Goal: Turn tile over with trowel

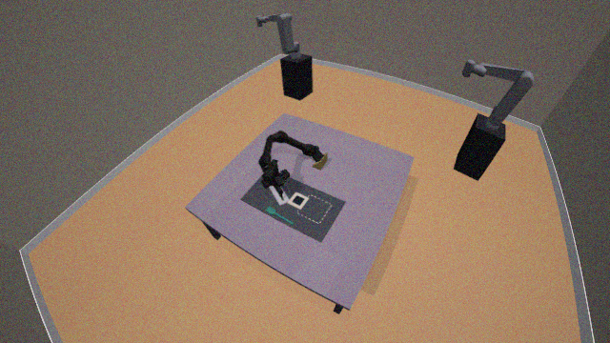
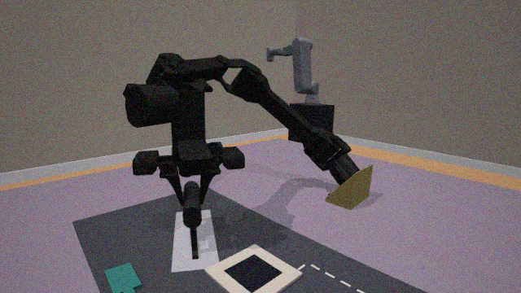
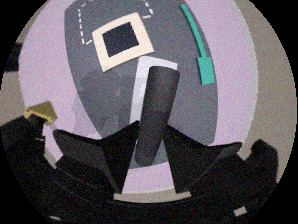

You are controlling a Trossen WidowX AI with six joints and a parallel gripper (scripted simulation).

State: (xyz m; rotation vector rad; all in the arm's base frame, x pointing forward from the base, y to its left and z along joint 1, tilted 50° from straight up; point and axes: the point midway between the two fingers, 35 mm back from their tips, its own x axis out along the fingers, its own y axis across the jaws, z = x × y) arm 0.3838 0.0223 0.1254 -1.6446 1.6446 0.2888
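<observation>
Now: gripper tip 120 mm to the right of the dark mat and 80 mm above it. Also, from my gripper tip: teal trowel: 140 mm ahead, 110 mm to the left, 60 mm below; tile: 160 mm to the left, 60 mm below, 20 mm behind.
</observation>
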